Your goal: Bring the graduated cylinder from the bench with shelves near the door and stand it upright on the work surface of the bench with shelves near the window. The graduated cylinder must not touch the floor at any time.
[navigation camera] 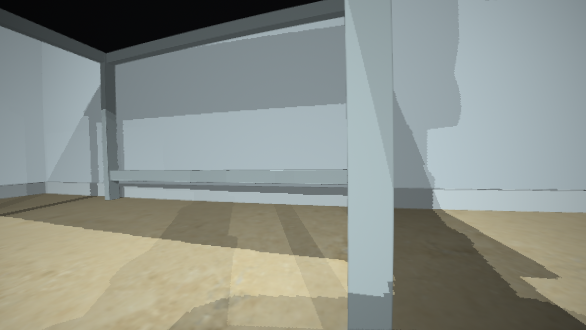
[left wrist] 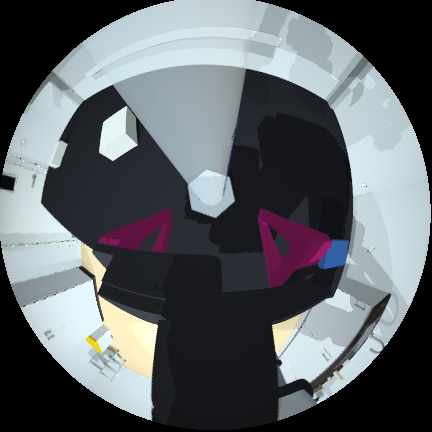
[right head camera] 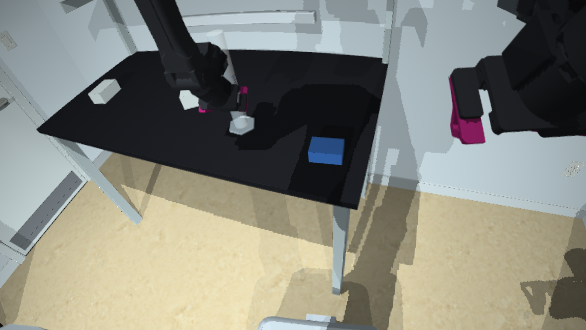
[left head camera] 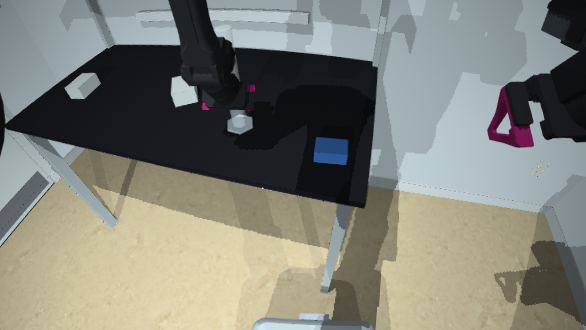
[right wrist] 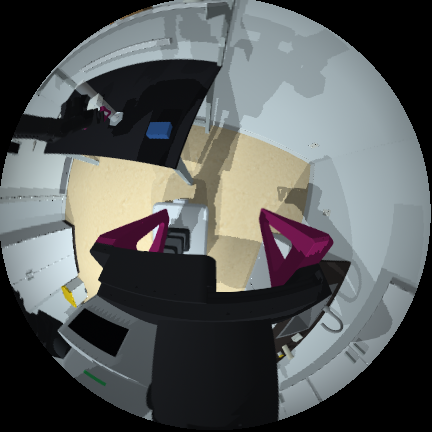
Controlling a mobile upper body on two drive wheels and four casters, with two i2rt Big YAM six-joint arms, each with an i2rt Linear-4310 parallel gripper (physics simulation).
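Places are measured from the left arm's base along level axes (x back, y left, z down), in millimetres.
Pixels of known places: left gripper, between the fingertips: (left wrist: 214, 213) (right head camera: 232, 106) (left head camera: 234, 104) (right wrist: 102, 114); right gripper, between the fingertips: (right head camera: 492, 128) (left head camera: 520, 132) (right wrist: 213, 213).
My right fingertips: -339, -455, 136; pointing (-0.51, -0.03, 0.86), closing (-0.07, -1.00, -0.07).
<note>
Ahead of a thing's pixels: the offset from my right fingertips to its top centre, as dx, dy, dz. "spot": to the spot under its first point. Level surfaces: height alone.
The clear graduated cylinder @[-420, +502, +39] (left head camera: 240, 124) (right head camera: 242, 125) (left wrist: 212, 195) (right wrist: 116, 118) stands upright on its hexagonal base on the black bench top @[dz +360] (left head camera: 150, 130) (right head camera: 165, 135) (left wrist: 150, 190). In both head views the left arm hides part of its tube. My left gripper (left head camera: 228, 98) (right head camera: 223, 101) (left wrist: 214, 213) is open and empty, close to the cylinder; in the left wrist view the base shows just beyond the gap between its fingertips. My right gripper (right wrist: 213, 213) is open and empty, off to the right of the bench. The other bench cannot be made out.
A blue block @[-292, +217, +320] (left head camera: 331, 151) (right head camera: 326, 151) (left wrist: 334, 254) (right wrist: 159, 130) lies near the bench's right end. One white block @[-593, +751, +302] (left head camera: 184, 91) (left wrist: 119, 134) lies left of the cylinder, another @[-670, +1296, +302] (left head camera: 82, 86) (right head camera: 104, 91) farther left. A bench leg @[spot: -172, +175, +1039] (navigation camera: 370, 150) stands close before the navigation camera.
</note>
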